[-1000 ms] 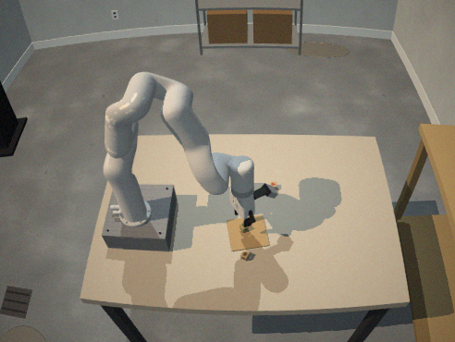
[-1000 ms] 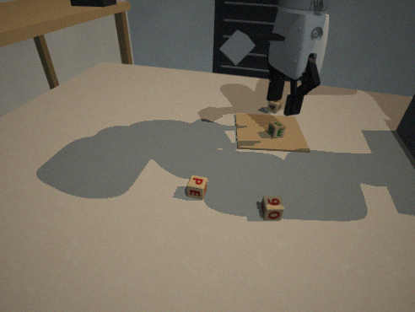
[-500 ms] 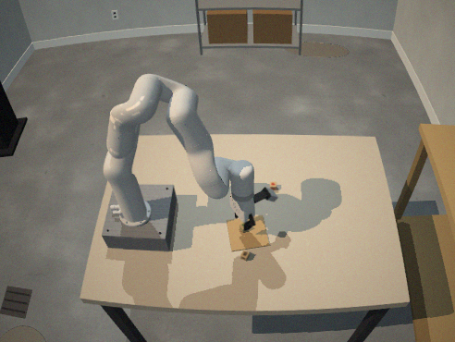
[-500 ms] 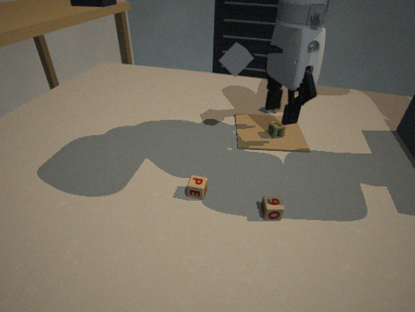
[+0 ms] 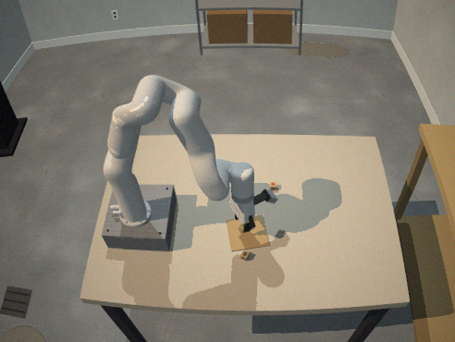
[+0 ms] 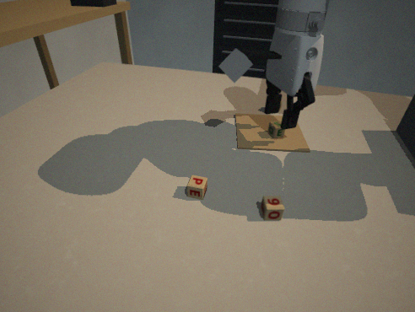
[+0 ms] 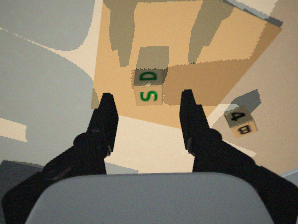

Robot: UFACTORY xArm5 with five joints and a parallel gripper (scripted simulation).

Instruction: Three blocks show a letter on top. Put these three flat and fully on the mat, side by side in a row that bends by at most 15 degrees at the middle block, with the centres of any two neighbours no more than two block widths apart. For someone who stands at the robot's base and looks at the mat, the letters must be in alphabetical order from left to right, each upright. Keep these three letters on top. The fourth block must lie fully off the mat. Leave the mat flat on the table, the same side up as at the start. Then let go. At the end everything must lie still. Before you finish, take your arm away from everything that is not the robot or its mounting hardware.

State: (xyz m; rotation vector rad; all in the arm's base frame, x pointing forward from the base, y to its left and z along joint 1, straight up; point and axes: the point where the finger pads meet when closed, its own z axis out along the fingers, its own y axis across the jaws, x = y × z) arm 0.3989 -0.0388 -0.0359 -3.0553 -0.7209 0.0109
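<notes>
Right now my hand is 40 mm above the green-marked block. The rest, counted from my hand: tan mat (50 mm below, 20 mm to the right, 10 mm ahead); then red-marked block (210 mm to the left, 40 mm below, 20 mm ahead).
</notes>
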